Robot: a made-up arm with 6 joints.
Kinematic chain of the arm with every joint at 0, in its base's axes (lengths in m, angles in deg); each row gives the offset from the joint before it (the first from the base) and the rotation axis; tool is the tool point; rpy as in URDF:
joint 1: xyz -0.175 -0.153 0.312 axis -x
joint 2: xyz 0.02 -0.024 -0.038 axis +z
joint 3: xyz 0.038 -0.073 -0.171 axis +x
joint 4: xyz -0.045 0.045 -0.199 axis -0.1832 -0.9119 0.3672
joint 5: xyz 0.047 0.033 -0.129 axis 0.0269 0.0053 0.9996
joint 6: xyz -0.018 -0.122 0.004 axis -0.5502 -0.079 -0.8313
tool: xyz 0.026 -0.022 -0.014 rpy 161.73 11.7 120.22
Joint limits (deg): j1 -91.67..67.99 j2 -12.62..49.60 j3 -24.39..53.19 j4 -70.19..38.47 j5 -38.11..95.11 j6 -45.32..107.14
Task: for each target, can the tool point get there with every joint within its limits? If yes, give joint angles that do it. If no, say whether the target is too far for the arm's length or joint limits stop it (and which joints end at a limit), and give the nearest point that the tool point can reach.
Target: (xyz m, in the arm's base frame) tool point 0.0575 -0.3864 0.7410
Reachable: no: joint limits stop it (at a limit: joint 1, joint 2, joint 3, joint 4) | nearest point -0.0359 -0.6095 0.4056 | short by 0.414 m
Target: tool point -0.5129 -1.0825 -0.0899
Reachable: no: too far | nearest point -0.2589 -0.7536 0.0523 | short by 0.439 m
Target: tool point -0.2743 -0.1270 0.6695
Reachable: no: joint limits stop it (at a limit: joint 1, joint 2, joint 3, joint 4, joint 5) | nearest point -0.1644 0.0702 0.5811 | short by 0.242 m
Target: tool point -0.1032 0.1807 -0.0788
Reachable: yes | joints -22.62 29.42 42.19 -8.42 53.58 57.46
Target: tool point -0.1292 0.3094 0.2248
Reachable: yes | joints -70.25 4.94 46.41 28.99 -18.56 77.35
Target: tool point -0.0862 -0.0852 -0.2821
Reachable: yes | joints -21.51 15.99 -2.88 -33.50 47.63 87.13
